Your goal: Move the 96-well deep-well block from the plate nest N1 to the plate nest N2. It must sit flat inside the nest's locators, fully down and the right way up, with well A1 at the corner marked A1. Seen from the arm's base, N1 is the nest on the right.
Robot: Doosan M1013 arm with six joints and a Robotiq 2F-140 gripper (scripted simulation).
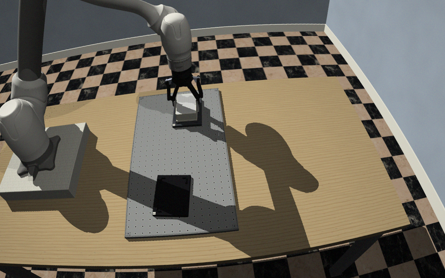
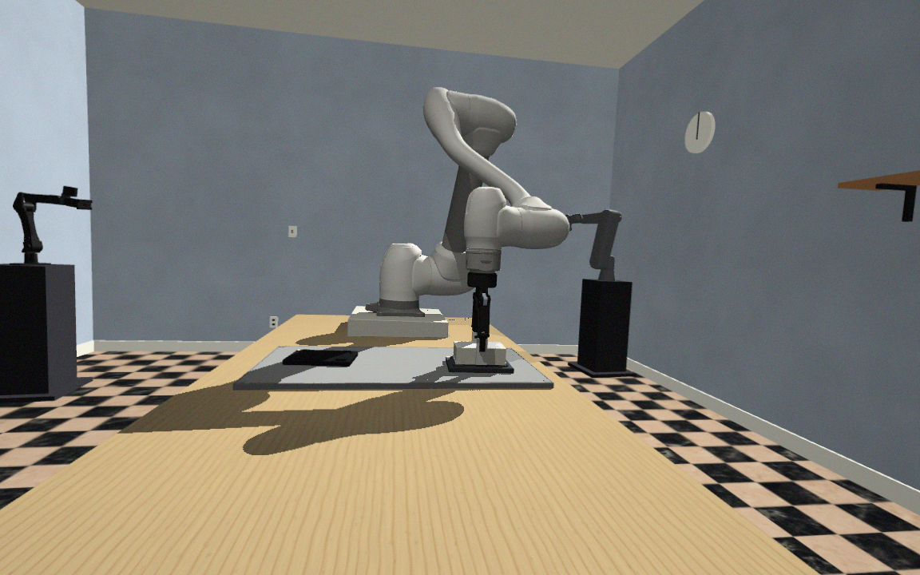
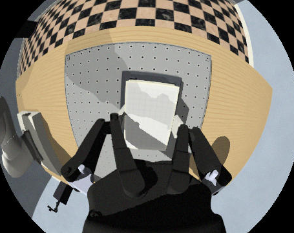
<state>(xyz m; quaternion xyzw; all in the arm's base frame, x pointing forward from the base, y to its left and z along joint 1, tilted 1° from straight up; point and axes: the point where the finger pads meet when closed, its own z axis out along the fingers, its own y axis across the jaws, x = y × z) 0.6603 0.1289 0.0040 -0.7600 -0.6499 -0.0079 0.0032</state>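
Right now the white deep-well block is 1 cm below my hand. Also, from my hand: plate nest 11 cm behind, 39 cm to the right, 4 cm below.
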